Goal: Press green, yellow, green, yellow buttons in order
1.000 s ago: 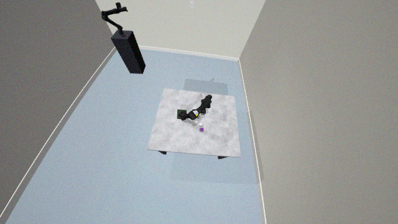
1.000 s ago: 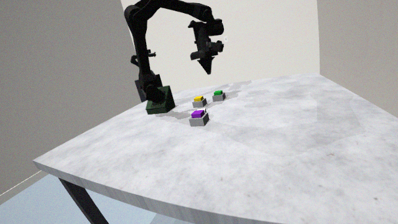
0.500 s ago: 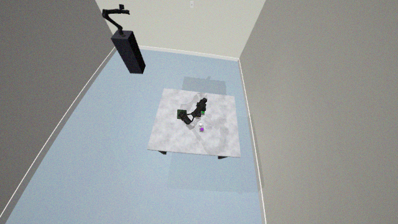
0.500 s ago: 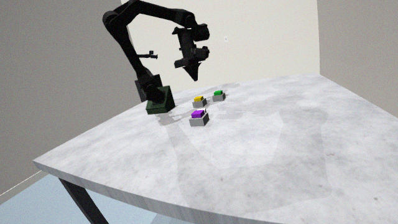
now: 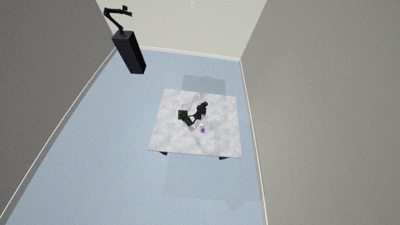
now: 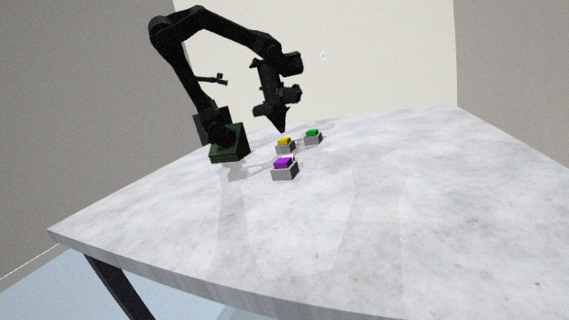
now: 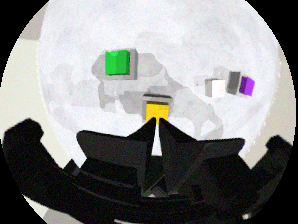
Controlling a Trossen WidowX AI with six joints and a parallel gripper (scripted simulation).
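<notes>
Right now the yellow button is 30 mm below my gripper tip. Also, from my gripper tip: green button (80 mm ahead, 60 mm to the left, 30 mm below); purple button (190 mm to the right, 60 mm ahead, 30 mm below).
</notes>
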